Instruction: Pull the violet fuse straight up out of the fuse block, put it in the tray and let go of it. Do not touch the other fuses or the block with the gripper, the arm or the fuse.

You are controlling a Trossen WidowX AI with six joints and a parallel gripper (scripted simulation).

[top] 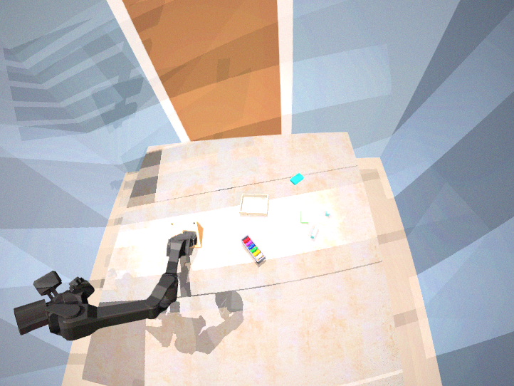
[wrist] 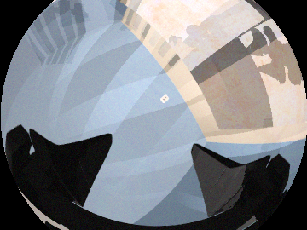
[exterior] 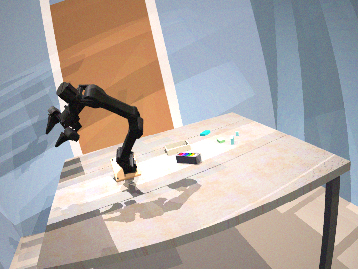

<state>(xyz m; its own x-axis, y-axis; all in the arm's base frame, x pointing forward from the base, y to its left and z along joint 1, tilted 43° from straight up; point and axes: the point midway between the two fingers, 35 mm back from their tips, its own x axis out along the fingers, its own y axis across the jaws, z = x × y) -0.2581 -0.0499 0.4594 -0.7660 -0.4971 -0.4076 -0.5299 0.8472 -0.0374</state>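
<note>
My gripper tip is 53 cm short of the violet fuse, 34 cm to the right of it and 33 cm above it. Round my gripper tip: cream tray: 53 cm ahead, 54 cm to the left, 35 cm below.
</note>
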